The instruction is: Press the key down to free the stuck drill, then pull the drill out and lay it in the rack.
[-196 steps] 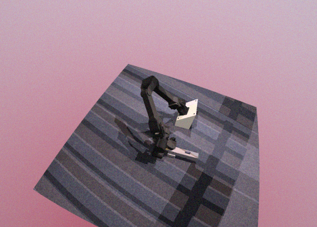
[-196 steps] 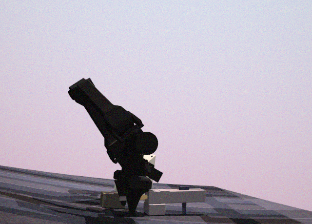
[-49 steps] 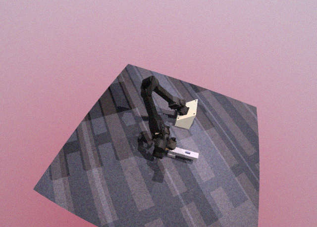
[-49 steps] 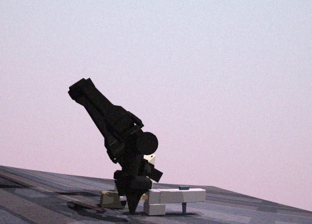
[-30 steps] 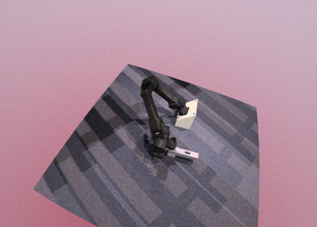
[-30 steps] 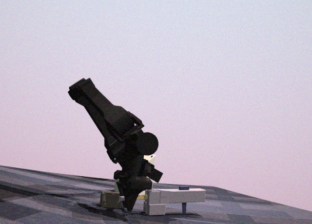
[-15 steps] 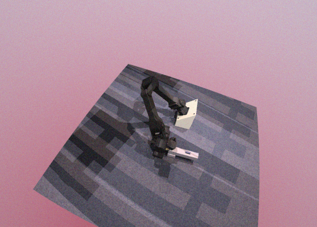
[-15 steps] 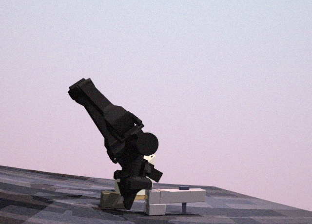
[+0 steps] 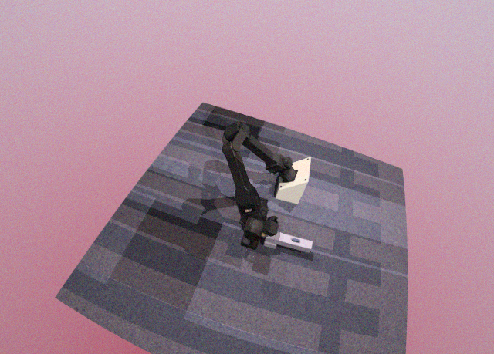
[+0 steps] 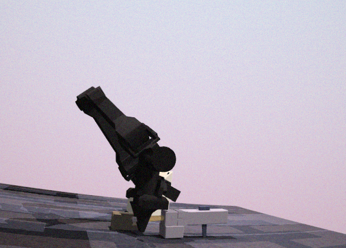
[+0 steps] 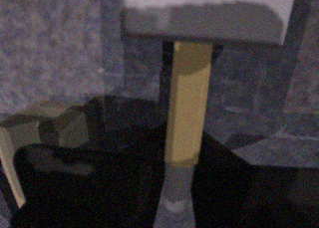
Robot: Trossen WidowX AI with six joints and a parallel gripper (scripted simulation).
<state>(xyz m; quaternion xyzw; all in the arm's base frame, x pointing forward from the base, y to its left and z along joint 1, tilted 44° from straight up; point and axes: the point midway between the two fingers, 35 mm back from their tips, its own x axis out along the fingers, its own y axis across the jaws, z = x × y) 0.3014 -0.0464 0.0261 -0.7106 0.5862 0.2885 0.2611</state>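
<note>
The drill lies 4 cm to the left of my gripper tip and 4 cm above it. Also, from my gripper tip: pale housing block: 1 cm behind, 14 cm to the left, 4 cm above; tan block: 7 cm behind, 4 cm to the right, 1 cm above; dark blue key: 2 cm behind, 17 cm to the left, 4 cm above.
</note>
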